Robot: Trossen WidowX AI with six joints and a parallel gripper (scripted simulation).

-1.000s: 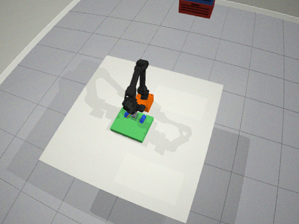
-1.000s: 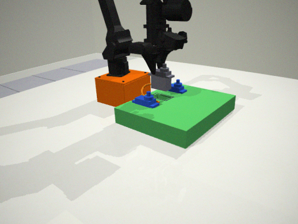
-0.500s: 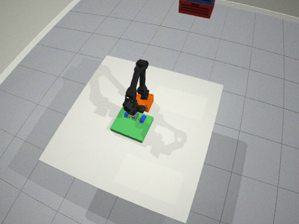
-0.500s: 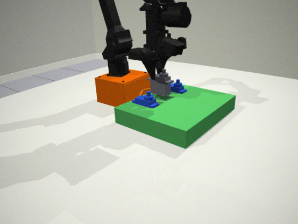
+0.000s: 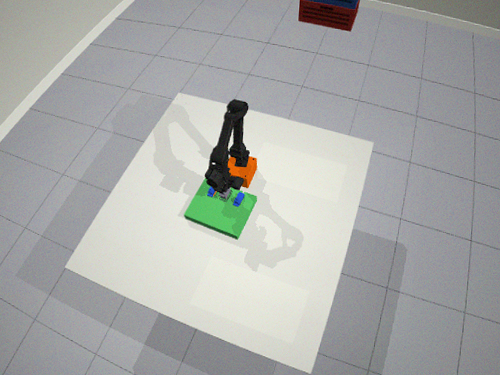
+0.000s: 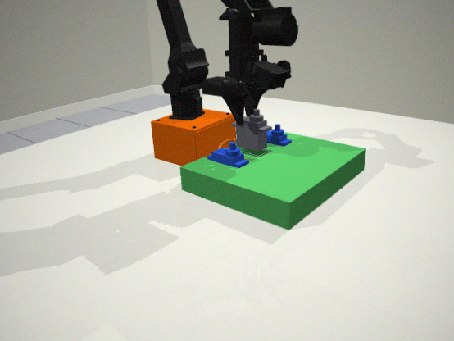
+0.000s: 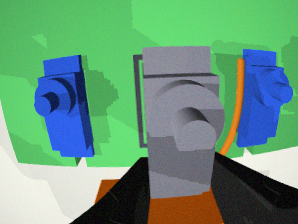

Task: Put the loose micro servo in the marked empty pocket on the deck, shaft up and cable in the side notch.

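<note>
Right now my gripper tip is 12 cm short of the green deck, 3 cm to the left of it and 8 cm above it.
</note>
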